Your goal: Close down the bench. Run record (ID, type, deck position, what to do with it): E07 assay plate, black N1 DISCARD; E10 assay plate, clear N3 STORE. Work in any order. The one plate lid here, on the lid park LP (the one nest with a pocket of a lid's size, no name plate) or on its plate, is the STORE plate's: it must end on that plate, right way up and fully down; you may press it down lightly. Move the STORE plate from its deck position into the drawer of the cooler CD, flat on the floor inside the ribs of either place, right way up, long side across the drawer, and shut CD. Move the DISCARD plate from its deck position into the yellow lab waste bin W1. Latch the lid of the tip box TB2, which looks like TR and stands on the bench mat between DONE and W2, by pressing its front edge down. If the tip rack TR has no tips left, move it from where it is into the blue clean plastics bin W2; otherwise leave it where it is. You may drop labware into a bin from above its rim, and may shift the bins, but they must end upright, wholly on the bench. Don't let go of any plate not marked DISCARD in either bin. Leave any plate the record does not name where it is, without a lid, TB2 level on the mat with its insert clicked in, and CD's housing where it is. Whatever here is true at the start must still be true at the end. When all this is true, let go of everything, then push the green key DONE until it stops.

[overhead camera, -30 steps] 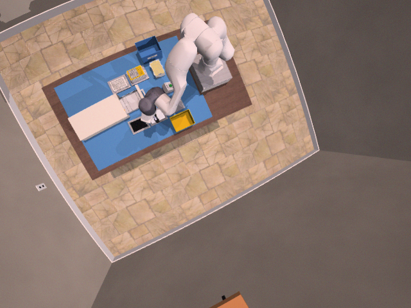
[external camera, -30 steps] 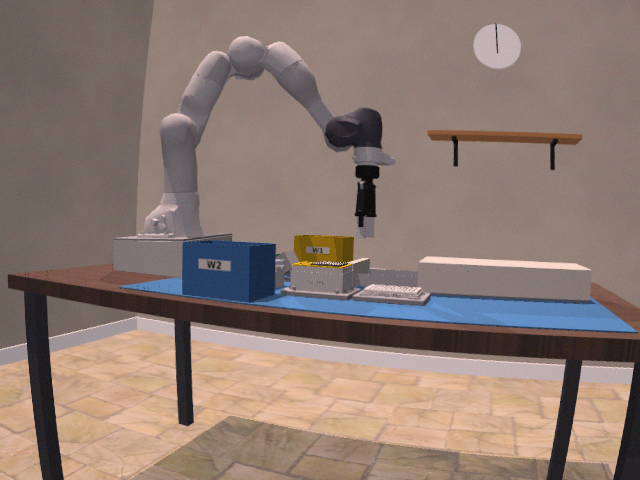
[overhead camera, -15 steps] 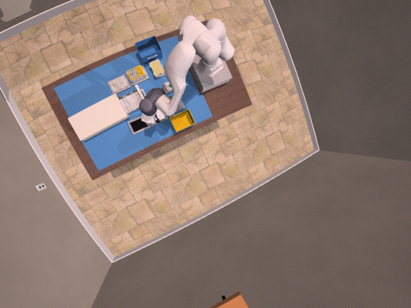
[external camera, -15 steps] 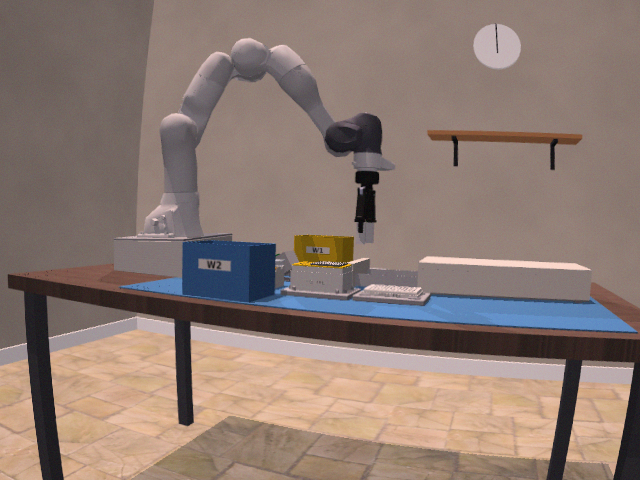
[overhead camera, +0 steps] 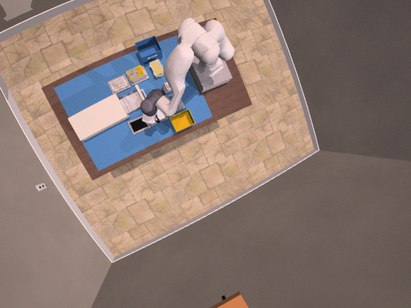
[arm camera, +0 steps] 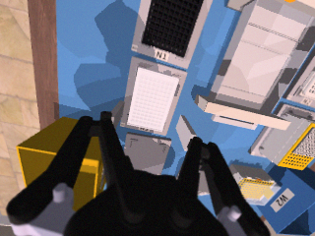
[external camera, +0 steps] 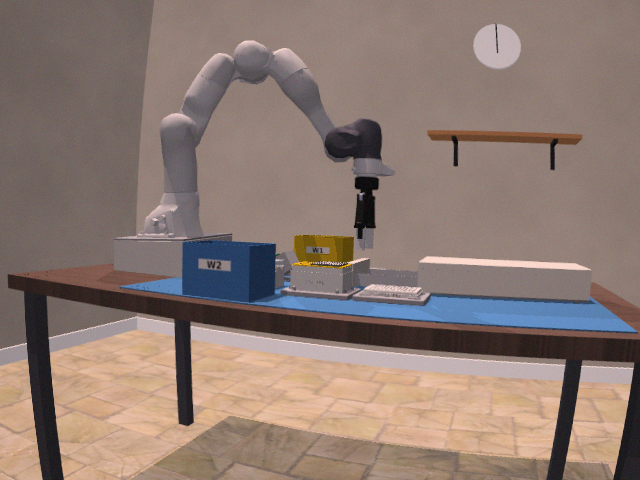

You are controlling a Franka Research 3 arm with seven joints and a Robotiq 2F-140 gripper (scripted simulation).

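My hand is 90 mm above the white plate lid. From my hand the other things lie so: nest N1 (170 mm ahead, 110 mm below, 10 mm to the right); then grey nest N3 (110 mm below); then black plate (170 mm ahead, 90 mm below, 10 mm to the right).
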